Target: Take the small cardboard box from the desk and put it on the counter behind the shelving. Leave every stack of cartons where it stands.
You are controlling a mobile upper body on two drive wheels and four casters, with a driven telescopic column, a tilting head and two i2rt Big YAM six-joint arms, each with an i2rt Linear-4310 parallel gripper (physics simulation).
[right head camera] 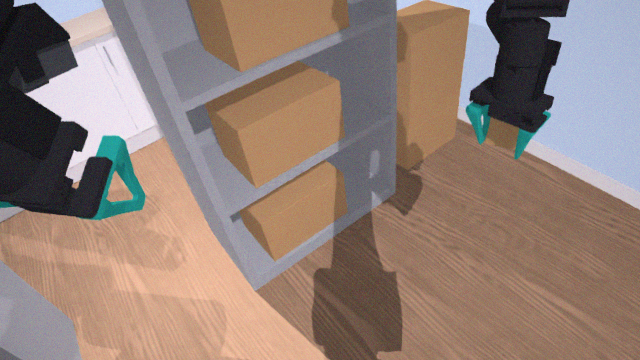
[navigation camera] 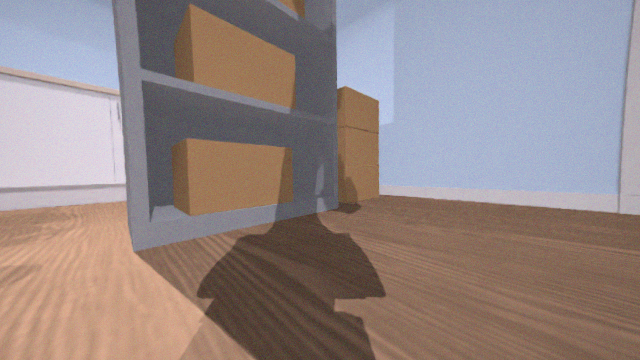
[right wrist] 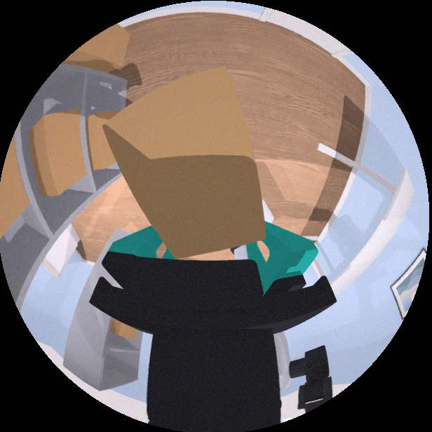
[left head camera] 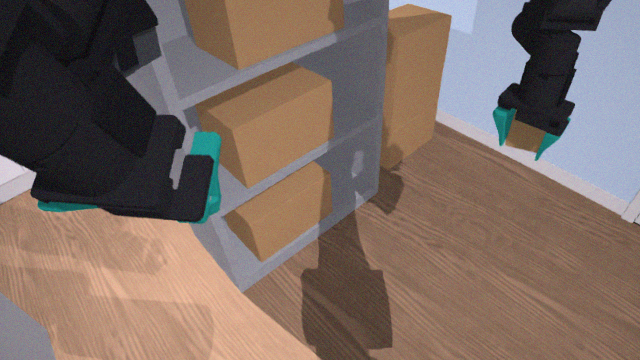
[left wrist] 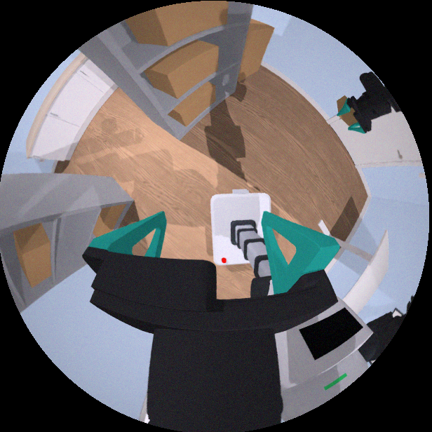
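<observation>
The small cardboard box (left head camera: pixel 525 136) (right head camera: pixel 502 135) (right wrist: pixel 200 200) is held between the teal fingers of my right gripper (left head camera: pixel 520 150) (right head camera: pixel 500 149), high above the floor. My left gripper (left wrist: pixel 213 216) is open and empty, with its fingers wide apart. Grey shelving (left head camera: pixel 362 100) (right head camera: pixel 155 100) (navigation camera: pixel 131 150) stands ahead with cartons on its shelves. The counter (right head camera: pixel 85 25) (navigation camera: pixel 60 82), with a wood-coloured top and white doors, shows beyond the shelving at the left. Much of it is hidden by the shelving. A stack of cartons (left head camera: pixel 415 85) (right head camera: pixel 432 85) (navigation camera: pixel 360 145) stands at the shelving's right side.
A second grey shelf unit (left wrist: pixel 75 195) with cartons is at the lower left of the left wrist view. The white desk (left wrist: pixel 375 270) (right wrist: pixel 395 215) shows at the right of both wrist views. A blue wall (navigation camera: pixel 500 100) stands behind the stack. Wooden floor (navigation camera: pixel 475 275) lies before the shelving.
</observation>
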